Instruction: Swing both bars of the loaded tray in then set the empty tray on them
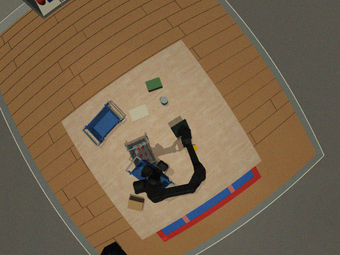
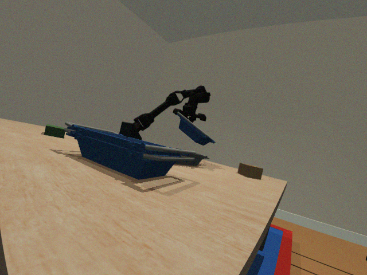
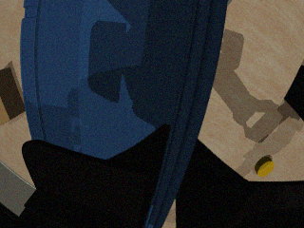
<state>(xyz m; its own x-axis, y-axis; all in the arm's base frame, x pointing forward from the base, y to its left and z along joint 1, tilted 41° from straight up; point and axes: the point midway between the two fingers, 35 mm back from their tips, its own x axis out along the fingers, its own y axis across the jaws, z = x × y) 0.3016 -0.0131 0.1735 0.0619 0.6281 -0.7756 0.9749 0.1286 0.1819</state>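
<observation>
Right now the blue tray is 70 mm ahead of my gripper tip and 20 mm to the left of it. Round my gripper tip: brown box (370 mm ahead, 160 mm to the left, 150 mm below); pale sheet (420 mm to the right, 180 mm below, 130 mm behind); yellow disc (300 mm behind, 170 mm below, 90 mm to the left).
</observation>
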